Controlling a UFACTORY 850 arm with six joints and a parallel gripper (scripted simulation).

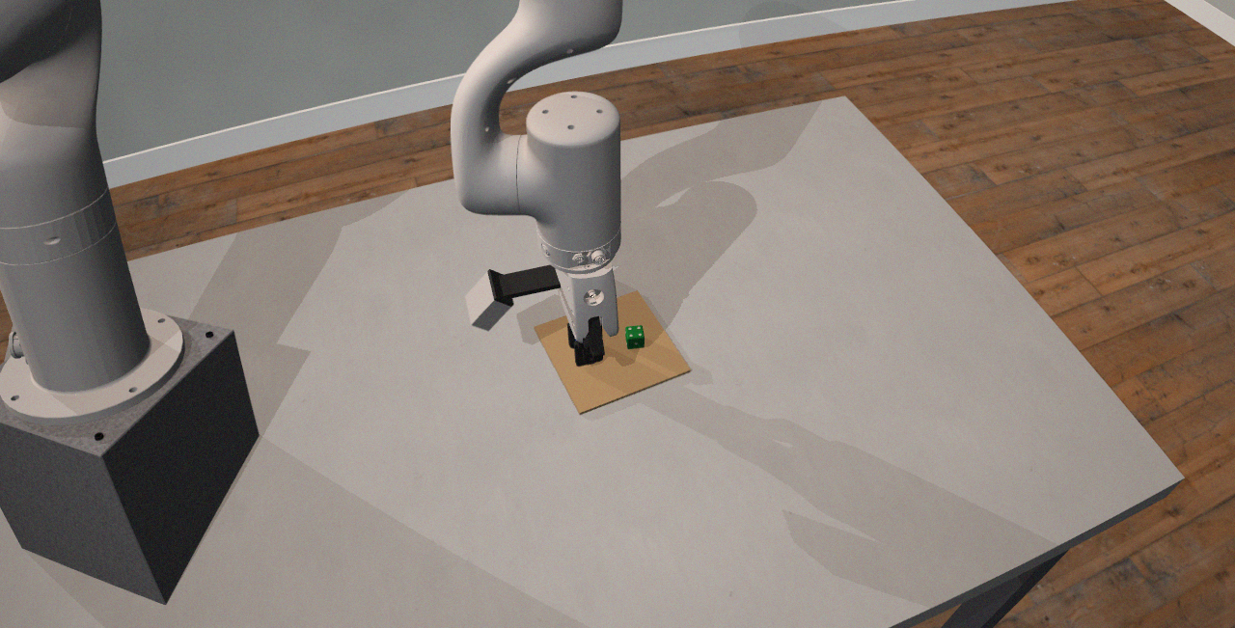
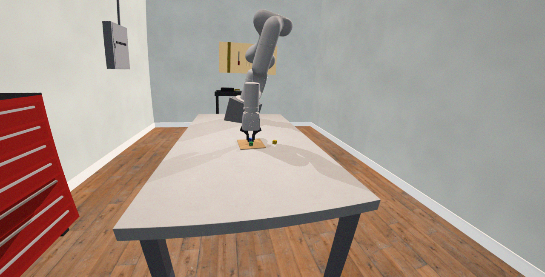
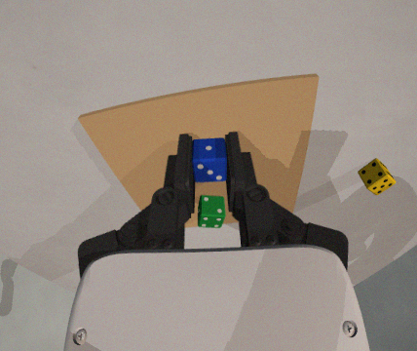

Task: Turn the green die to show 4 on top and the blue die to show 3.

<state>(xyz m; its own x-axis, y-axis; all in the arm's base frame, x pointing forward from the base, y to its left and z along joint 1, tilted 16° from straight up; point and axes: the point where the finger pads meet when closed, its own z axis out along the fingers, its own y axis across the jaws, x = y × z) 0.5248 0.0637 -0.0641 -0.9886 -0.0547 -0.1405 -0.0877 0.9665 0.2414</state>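
Now: hand 10 mm above the blue die. Also, from my hand: tan mat: 30 mm ahead, 20 mm below; yellow die: 140 mm to the left, 20 mm below, 20 mm ahead; green die: 60 mm ahead, 10 mm below.
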